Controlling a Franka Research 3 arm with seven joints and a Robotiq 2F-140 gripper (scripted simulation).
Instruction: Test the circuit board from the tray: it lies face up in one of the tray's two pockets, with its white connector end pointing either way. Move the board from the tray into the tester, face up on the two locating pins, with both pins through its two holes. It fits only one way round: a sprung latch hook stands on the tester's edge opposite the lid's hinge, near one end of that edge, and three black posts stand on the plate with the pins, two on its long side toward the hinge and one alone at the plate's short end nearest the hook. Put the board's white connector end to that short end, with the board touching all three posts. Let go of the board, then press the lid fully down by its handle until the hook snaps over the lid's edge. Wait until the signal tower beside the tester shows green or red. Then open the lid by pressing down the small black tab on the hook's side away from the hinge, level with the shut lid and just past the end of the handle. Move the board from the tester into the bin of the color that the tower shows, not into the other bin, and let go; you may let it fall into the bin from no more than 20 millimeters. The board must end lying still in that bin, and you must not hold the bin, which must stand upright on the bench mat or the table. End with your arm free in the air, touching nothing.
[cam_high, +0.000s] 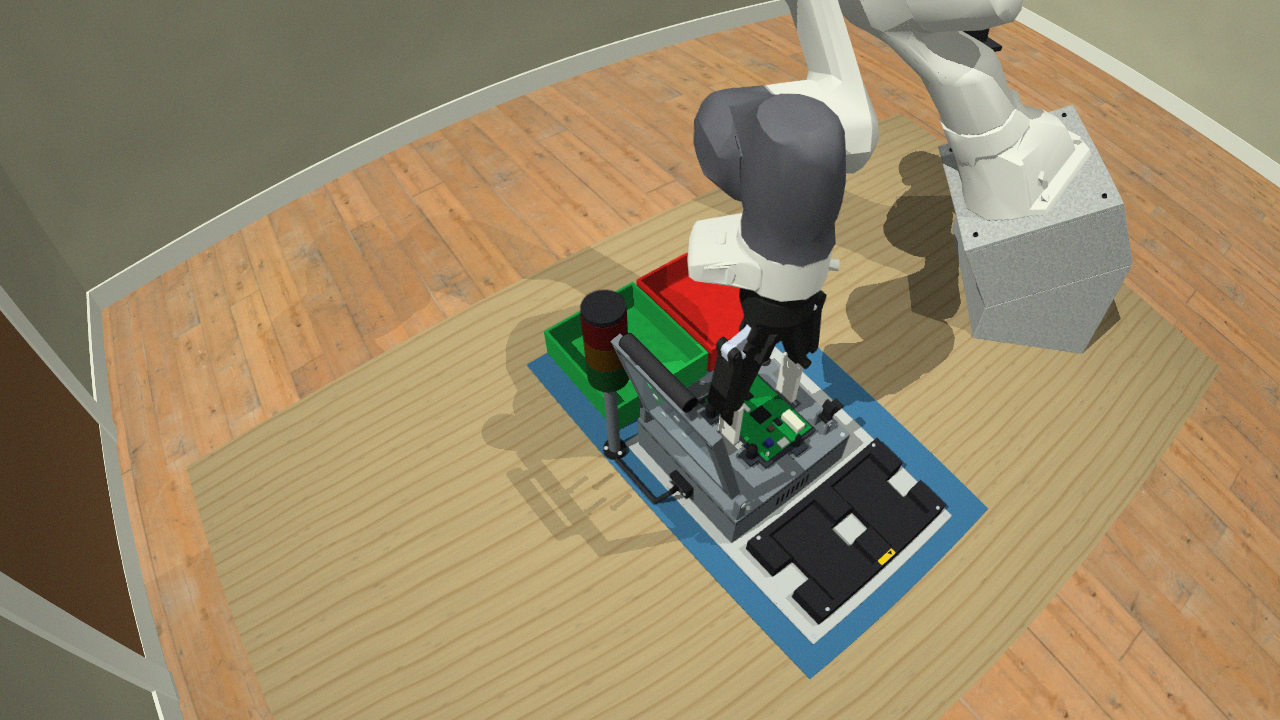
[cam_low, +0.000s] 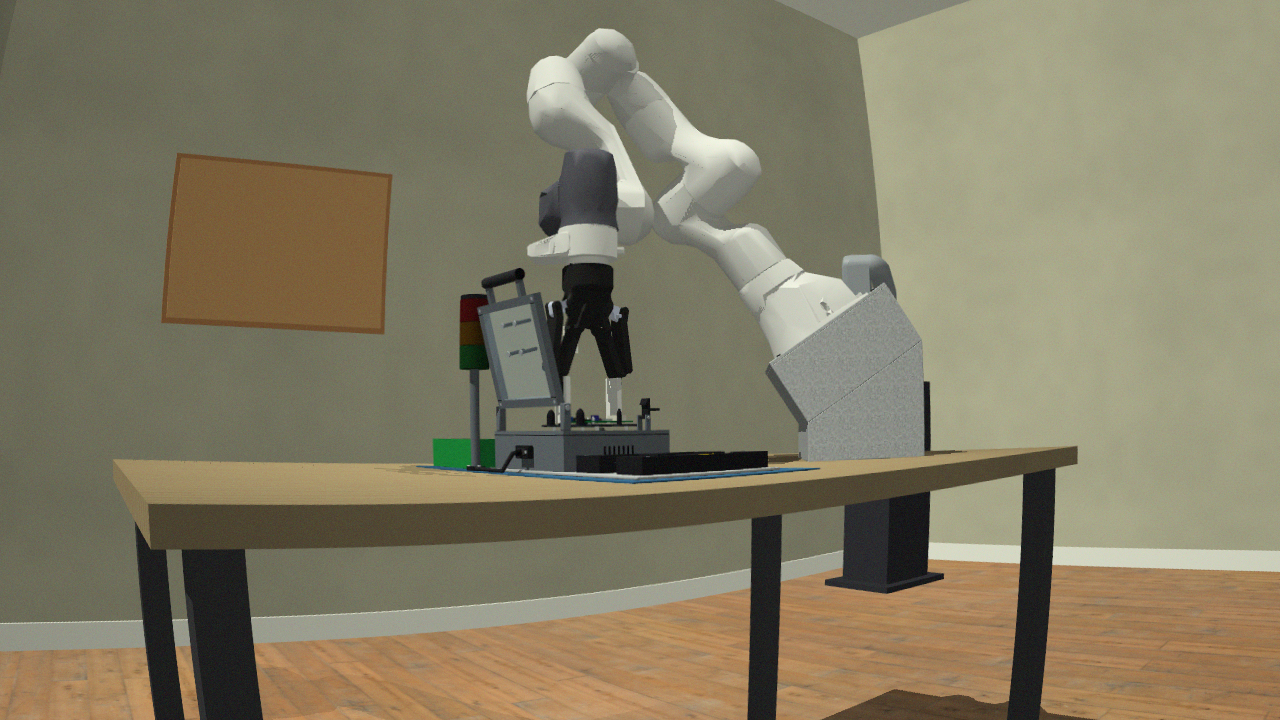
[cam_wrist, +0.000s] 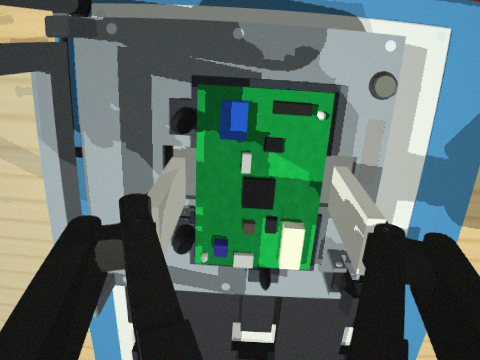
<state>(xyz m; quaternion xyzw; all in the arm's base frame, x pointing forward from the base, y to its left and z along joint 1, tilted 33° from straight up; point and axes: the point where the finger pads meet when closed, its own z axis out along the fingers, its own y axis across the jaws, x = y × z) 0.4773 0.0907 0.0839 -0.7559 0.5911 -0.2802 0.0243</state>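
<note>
Now: hand 20 mm above the green circuit board. Also, from my hand: clear lid 120 mm ahead, 90 mm above, 20 mm to the left; latch hook 70 mm behind, 50 mm to the left, 10 mm below; tester plate 30 mm below, 10 mm to the left.
</note>
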